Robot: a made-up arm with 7 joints.
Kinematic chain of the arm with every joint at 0, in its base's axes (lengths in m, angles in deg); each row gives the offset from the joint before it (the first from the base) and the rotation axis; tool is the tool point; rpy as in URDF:
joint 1: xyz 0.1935 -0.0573 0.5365 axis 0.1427 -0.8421 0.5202
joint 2: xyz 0 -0.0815 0.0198 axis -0.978 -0.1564 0.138
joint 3: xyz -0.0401 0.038 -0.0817 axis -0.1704 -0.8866 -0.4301
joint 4: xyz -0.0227 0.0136 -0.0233 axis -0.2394 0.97 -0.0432
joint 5: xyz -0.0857 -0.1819 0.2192 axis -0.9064 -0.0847 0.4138
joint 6: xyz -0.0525 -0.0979 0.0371 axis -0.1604 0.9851 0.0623
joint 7: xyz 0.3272 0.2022 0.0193 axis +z
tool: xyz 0.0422 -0.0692 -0.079 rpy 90 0 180
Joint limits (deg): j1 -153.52..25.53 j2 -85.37..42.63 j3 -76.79..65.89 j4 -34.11..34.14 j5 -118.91..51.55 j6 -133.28..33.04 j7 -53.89..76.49
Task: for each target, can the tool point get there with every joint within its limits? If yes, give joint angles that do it. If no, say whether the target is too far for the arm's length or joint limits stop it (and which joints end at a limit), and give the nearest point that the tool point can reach.
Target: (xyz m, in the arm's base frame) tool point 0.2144 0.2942 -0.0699
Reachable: no: joint limits stop it (at a limit: joint 1, joint 2, joint 3, joint 4) | nearest point 0.2313 0.1481 0.0305 | short by 0.178 m
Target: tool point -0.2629 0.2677 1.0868
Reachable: yes | joints -41.98 -52.92 45.11 -28.28 3.10 -106.04 57.67
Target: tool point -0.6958 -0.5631 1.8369
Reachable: no: too far | nearest point -0.3439 -0.2568 1.2385 | short by 0.759 m
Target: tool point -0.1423 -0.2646 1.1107
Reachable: yes | joints -33.14 -15.50 23.40 -9.48 -16.50 -90.62 -6.65
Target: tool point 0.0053 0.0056 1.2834
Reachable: yes | joints -112.33 -39.07 -3.28 -17.54 -86.94 -103.62 37.53
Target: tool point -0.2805 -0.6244 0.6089
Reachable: yes | joints -44.52 -33.47 -39.11 -16.52 -89.28 -98.69 29.50
